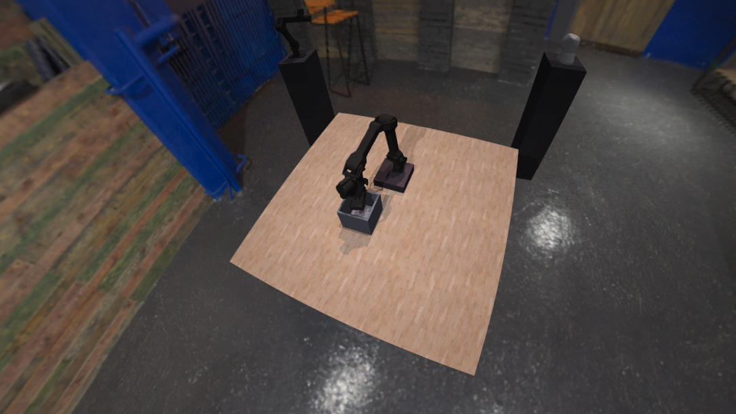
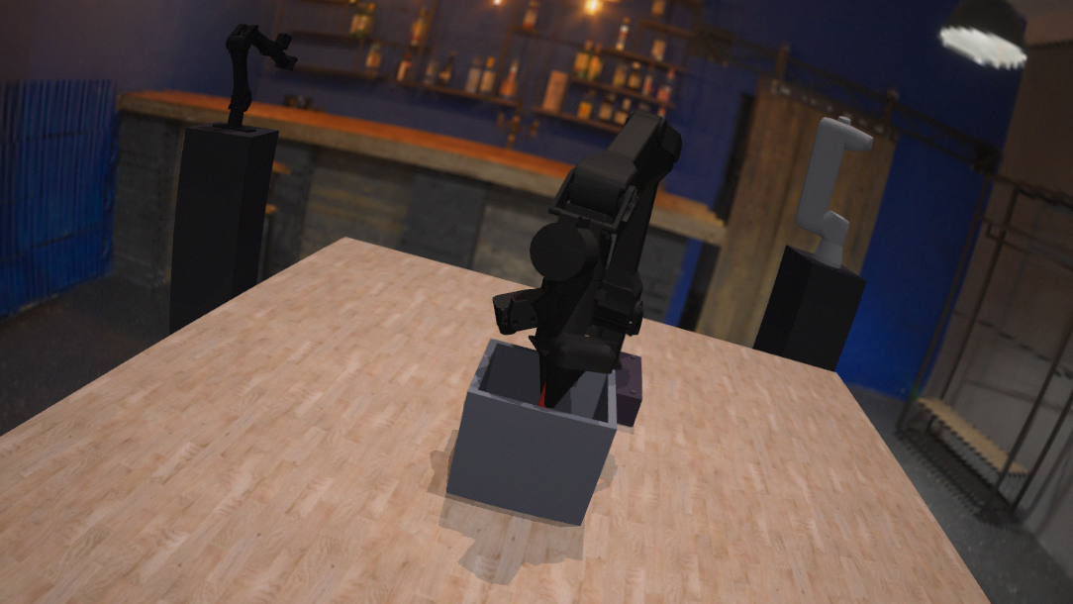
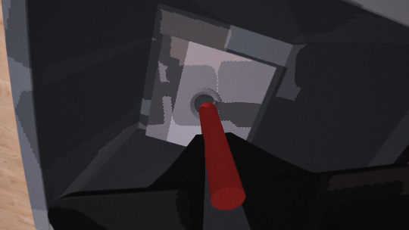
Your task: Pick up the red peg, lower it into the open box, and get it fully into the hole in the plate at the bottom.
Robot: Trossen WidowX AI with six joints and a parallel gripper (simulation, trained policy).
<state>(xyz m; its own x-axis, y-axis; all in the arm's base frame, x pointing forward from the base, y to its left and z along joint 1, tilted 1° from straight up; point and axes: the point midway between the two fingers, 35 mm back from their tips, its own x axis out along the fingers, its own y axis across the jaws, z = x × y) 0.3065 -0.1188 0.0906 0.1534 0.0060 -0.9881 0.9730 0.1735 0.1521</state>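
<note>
The red peg lies 1 cm above my gripper tip. The rest, counted from my gripper tip: light grey plate 6 cm below, 1 cm to the right, 1 cm ahead.
</note>
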